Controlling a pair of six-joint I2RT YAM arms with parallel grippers.
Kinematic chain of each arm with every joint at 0, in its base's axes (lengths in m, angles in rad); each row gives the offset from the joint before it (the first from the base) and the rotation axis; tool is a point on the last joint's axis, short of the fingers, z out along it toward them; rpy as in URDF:
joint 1: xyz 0 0 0.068 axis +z
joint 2: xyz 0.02 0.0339 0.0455 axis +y
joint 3: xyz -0.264 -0.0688 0 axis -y
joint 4: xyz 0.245 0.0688 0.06 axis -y
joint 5: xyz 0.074 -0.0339 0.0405 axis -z
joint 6: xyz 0.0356 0 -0.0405 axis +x
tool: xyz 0 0 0 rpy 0 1.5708 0
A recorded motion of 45 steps. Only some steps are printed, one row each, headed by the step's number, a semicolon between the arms.
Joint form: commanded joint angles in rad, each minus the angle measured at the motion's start. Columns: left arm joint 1, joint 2, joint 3, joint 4, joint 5, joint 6; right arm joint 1, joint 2, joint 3, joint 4, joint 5, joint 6.
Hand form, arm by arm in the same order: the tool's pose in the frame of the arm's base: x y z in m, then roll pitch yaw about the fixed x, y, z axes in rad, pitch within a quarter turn. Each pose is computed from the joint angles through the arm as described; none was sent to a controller.
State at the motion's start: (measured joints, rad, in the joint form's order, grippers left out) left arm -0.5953 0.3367 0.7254 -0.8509 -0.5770 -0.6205; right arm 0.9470 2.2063 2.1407 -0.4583 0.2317 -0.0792
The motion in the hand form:
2: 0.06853 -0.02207 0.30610 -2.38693 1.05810 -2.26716; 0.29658 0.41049 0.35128 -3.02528 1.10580 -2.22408
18: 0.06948 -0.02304 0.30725 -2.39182 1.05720 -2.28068; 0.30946 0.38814 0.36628 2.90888 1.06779 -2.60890
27: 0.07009 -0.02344 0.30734 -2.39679 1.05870 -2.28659; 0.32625 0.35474 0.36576 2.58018 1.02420 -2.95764
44: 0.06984 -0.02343 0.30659 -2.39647 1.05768 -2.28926; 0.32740 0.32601 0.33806 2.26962 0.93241 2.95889
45: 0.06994 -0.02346 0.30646 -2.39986 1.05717 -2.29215; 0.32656 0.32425 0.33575 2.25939 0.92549 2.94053
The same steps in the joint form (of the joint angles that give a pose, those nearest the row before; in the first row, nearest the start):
2: 0.0031 0.0082 0.0063 0.0181 -0.0176 -0.0093; 0.0087 -0.0510 0.0424 -0.0368 -0.0813 0.0965
18: 0.0026 0.0160 0.0107 0.0211 -0.0094 -0.0054; -0.0425 -0.0719 0.0812 -0.1198 -0.1367 0.2561
27: 0.0033 0.0191 0.0108 0.0236 -0.0082 -0.0023; -0.1192 -0.1641 -0.0769 -0.0189 -0.2234 0.3965
44: 0.0024 0.0162 0.0079 0.0236 -0.0059 -0.0023; -0.1646 -0.2908 -0.3935 0.2332 -0.2428 0.5912
45: 0.0031 0.0169 0.0079 0.0227 -0.0051 -0.0023; -0.1656 -0.2992 -0.4146 0.2471 -0.2379 0.6032

